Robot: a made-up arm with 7 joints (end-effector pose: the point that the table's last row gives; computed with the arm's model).
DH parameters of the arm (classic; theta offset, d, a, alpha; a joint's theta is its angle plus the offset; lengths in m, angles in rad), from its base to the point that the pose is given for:
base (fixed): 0 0 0 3.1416
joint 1: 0 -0.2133 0.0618 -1.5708
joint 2: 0 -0.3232 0.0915 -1.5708
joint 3: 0 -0.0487 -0.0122 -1.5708
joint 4: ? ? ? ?
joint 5: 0.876 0 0.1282 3.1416
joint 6: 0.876 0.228 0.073 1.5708
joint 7: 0 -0.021 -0.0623 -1.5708
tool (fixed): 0 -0.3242 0 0
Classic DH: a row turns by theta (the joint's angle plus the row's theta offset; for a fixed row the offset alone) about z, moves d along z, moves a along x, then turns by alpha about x.
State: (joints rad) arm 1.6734 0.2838 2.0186 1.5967 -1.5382 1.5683 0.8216
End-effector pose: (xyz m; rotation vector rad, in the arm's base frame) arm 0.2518 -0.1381 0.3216 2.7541 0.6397 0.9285
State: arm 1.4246 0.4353 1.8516 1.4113 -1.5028 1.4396 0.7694
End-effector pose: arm 0.2350 -0.0394 0.2865 2.3167 0.8821 1.2368
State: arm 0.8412 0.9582 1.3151 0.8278 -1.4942 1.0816 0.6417
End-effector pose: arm 0.2339 0.1269 0.1241 0.7267 0.9939 2.0699
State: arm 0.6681 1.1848 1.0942 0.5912 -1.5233 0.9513 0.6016
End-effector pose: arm 0.2816 0.1813 0.0976 0.0307 0.8062 2.2741
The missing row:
joint 4: 0 -0.0298 0.0297 -1.5708
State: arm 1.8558 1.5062 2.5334 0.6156 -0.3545 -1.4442 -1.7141
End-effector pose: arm 0.3720 0.0428 0.0628 -1.0433 1.4041 -2.1709
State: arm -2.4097 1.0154 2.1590 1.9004 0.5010 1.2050 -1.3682
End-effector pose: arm -0.5794 -0.4215 0.4031 -2.2606 -1.2656 -0.3492
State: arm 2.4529 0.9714 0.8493 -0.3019 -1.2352 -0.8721 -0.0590
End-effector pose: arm 0.1074 -0.4972 0.2929 -1.2090 0.1480 -1.0115
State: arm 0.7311 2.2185 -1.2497 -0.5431 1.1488 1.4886 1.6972
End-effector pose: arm -0.1009 0.3029 0.1521 0.7598 1.4993 0.5702
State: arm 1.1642 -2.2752 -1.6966 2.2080 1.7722 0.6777 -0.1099
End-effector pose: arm 0.3719 0.0660 0.1431 0.0207 -0.9811 -0.1060
